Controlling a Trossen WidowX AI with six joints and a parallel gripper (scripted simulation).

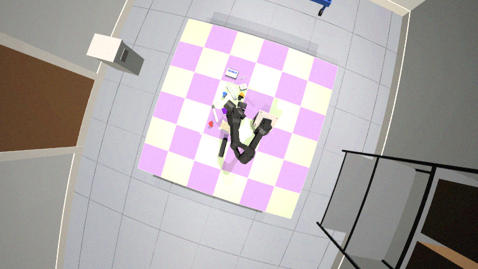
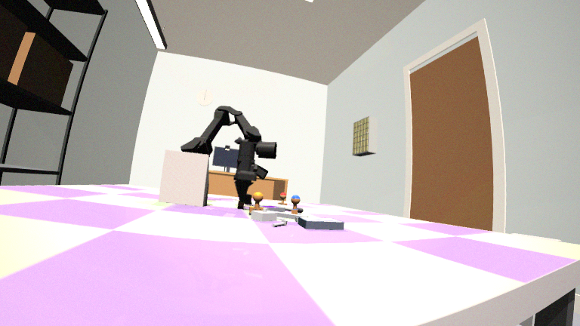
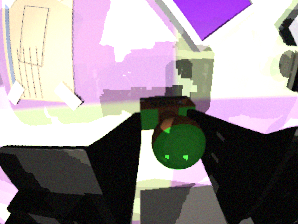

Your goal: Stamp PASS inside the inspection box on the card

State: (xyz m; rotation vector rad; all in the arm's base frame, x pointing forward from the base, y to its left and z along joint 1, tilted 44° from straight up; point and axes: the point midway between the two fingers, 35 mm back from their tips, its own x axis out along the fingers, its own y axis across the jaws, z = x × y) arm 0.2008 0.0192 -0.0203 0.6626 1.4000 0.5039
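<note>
The green-knobbed stamp lies right at my gripper tip. The rest, counted from my gripper tip: orange-knobbed stamp (20 mm ahead, 160 mm to the right); then white card (70 mm ahead, 100 mm to the left, 20 mm below); then purple ink pad (100 mm ahead, 30 mm to the right, 20 mm below).
</note>
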